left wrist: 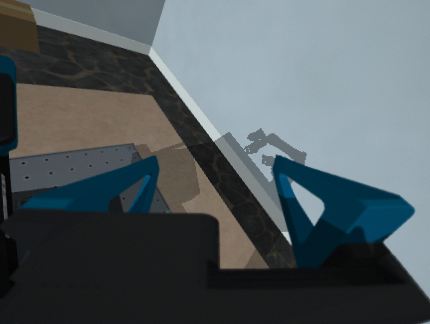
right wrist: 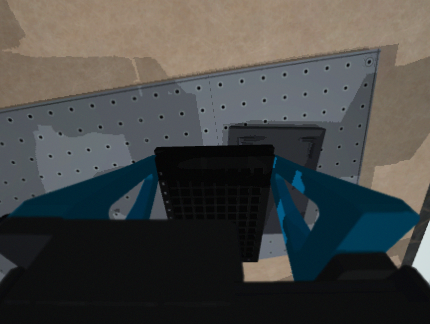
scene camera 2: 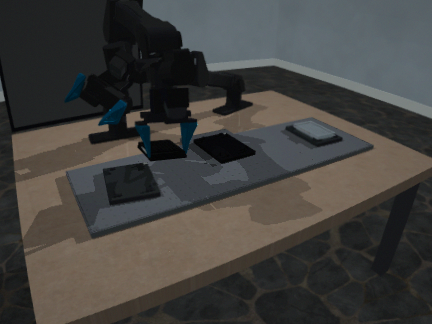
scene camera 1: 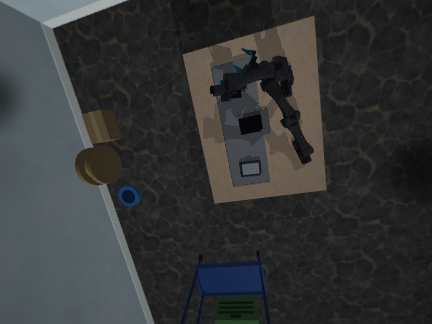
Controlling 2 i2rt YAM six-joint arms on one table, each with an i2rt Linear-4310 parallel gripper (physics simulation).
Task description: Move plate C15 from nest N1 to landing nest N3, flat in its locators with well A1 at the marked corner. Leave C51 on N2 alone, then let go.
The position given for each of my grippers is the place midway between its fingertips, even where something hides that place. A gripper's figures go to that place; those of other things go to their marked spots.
Labels:
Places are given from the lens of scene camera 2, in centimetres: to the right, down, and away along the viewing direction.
my left gripper [scene camera 2: 82, 112]: -30, -11, 75
my right gripper [scene camera 2: 167, 155]: -11, -2, 78

